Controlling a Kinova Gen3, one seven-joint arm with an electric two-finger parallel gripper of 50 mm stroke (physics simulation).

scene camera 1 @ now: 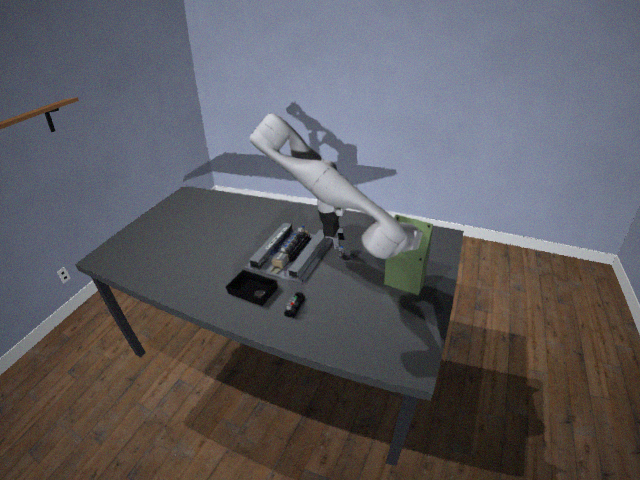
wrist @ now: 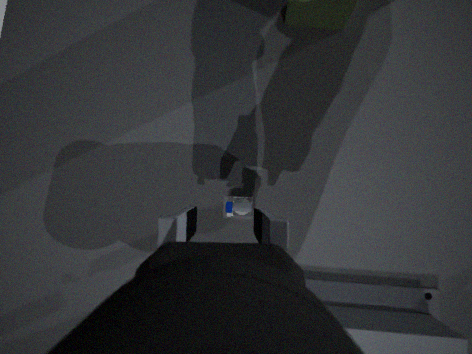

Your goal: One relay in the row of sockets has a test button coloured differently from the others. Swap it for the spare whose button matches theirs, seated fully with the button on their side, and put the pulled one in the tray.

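Places are measured from the arm's base along level axes (x ahead, y left, z up), in centimetres.
Pixels of known places: gripper, fingertip midpoint: (scene camera 1: 339,243) (wrist: 225,219); arm's base, origin of the base link: (scene camera 1: 408,236).
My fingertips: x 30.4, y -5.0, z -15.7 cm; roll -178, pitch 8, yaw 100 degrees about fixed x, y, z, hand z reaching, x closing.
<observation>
For each thing: its top centre in the pictures, then the offset to it from my fingertips. "spot": a spot on its surface instead.
- pale round part, middle of its top: (wrist: 237,207) (scene camera 1: 341,247) dx -1.2, dy +0.7, dz -1.1 cm
- black tray, surface spot: (scene camera 1: 238,292) spot: dx +19.6, dy +41.0, dz -2.8 cm
- small round pale thing, middle of its top: (scene camera 1: 260,292) dx +12.6, dy +36.8, dz -3.1 cm
- duct, surface spot: (wrist: 370,295) spot: dx +5.3, dy +15.9, dz -5.2 cm
A small relay with a blue patch and a pale round part (scene camera 1: 341,252) (wrist: 238,206) stands on the table to the right of the socket assembly. My gripper (scene camera 1: 339,239) (wrist: 225,219) is open and empty above it; in the wrist view the relay shows just beyond the fingertips, nearer the right finger. The row of sockets with relays (scene camera 1: 293,246) lies between two grey ducts; its button colours are too small to tell. The black tray (scene camera 1: 238,292) stands in front of the assembly, with a small round pale thing (scene camera 1: 260,293) inside.
The grey ducts (scene camera 1: 271,244) (scene camera 1: 311,257) flank the socket row; a duct (wrist: 370,295) shows at lower right in the wrist view. A green upright panel (scene camera 1: 405,271) (wrist: 320,14) stands on the right. A dark cylindrical object with red and green spots (scene camera 1: 294,304) lies right of the tray.
</observation>
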